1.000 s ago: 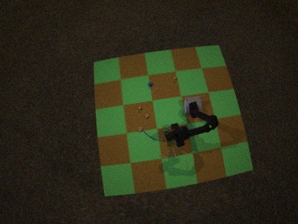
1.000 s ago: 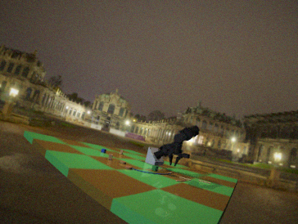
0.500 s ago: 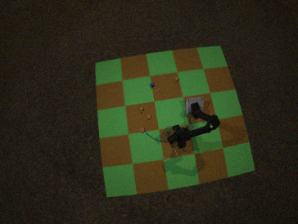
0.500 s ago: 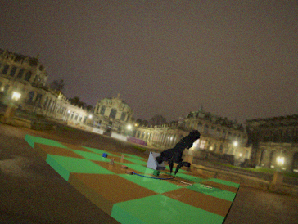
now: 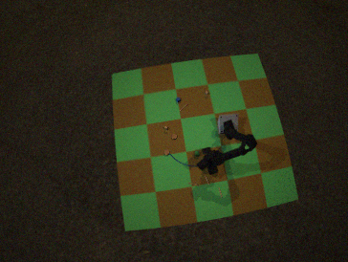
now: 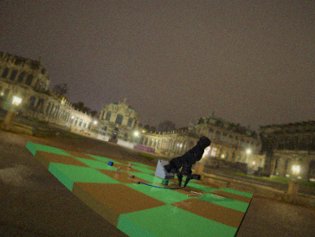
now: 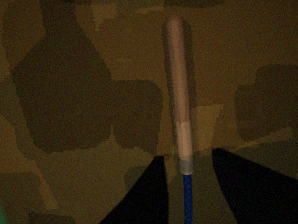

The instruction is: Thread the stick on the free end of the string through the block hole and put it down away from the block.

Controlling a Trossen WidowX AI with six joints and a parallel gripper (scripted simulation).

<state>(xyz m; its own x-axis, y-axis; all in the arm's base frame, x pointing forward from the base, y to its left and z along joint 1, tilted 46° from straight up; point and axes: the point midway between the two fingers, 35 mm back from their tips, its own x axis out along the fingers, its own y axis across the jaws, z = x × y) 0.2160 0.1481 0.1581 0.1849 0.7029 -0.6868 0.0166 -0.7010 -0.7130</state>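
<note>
My gripper tip is now 90 mm to the left of the green block, 60 mm short of it and 10 mm below it. Also, from my gripper tip: thin wooden stick (20 mm behind); blue object (540 mm to the right, 70 mm ahead, 10 mm above); round wooden button (270 mm ahead, 170 mm to the right).
</note>
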